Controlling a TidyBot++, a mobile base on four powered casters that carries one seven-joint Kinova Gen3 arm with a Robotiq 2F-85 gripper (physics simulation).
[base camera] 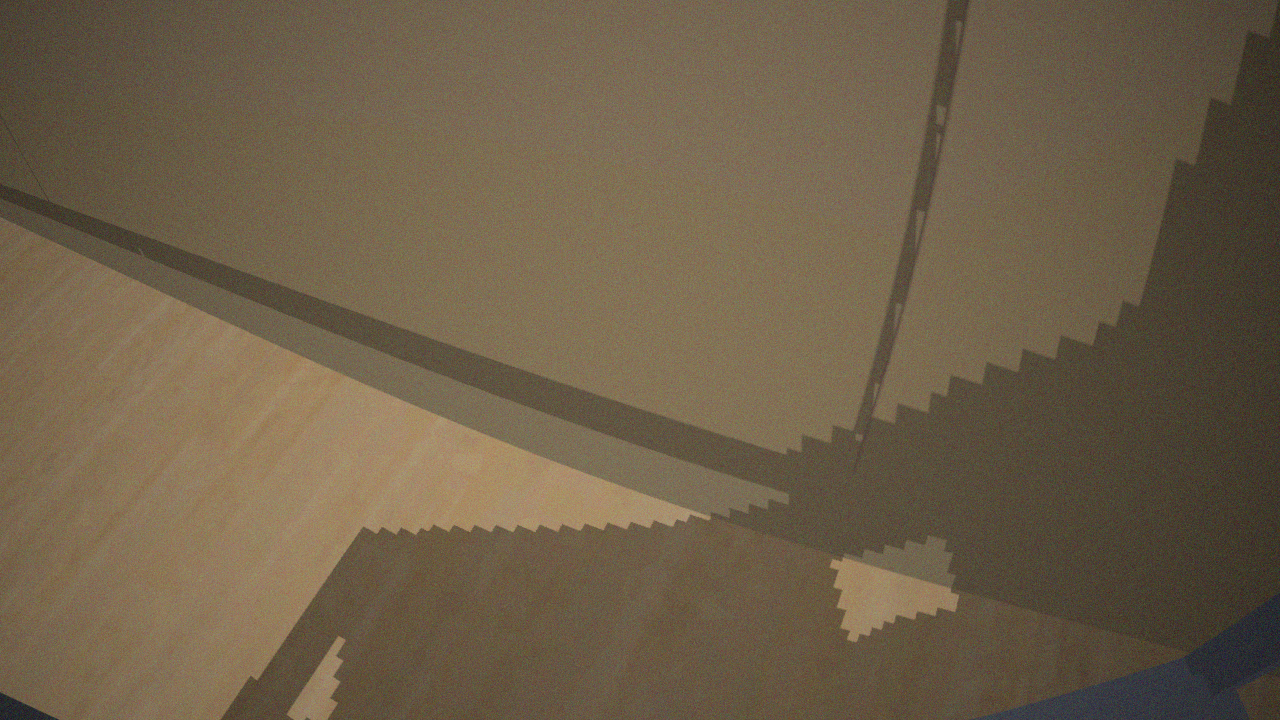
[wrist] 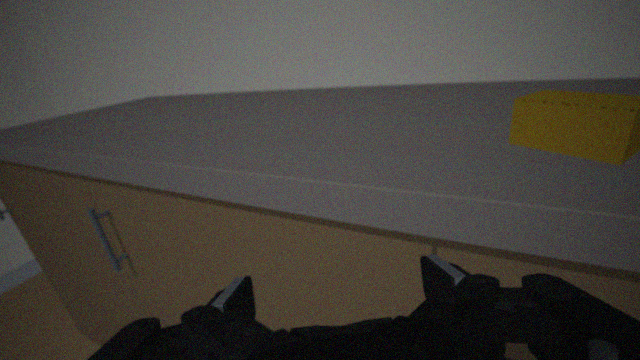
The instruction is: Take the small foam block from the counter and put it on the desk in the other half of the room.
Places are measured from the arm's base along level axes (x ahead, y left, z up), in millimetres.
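Pixels of known places: gripper, fingertip midpoint: [wrist: 337,285].
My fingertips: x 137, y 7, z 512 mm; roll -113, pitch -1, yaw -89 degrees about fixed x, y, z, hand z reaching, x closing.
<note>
Behind a point stands the place of what it marks.
A yellow foam block [wrist: 570,125] {z 540, x 270, y -208 mm} lies on the grey counter [wrist: 310,140] {z 513, x 396, y 24 mm} at the right of the wrist view, cut off by the view's right edge. My gripper [wrist: 337,285] {z 512, x 137, y 7 mm} is open, with its two fingers wide apart and the wooden cabinet front showing between them. In the wrist view the fingers are below the counter's front edge, to the left of the block and apart from it. The block does not show in the base camera view. The desk cannot be made out in either view.
Wooden cabinet doors [wrist: 200,240] {z 383, x 387, y 201 mm} with a bar handle [wrist: 106,240] {z 345, x 473, y 419 mm} are under the counter. A pale wall [wrist: 320,40] {z 641, x 944, y -9 mm} rises behind it. In the base camera view a cabinet front [base camera: 537,223] {z -171, x 289, y 14 mm} stands above the wooden floor [base camera: 223,402] {z -396, x 428, y 298 mm}, with jagged shadows across both.
</note>
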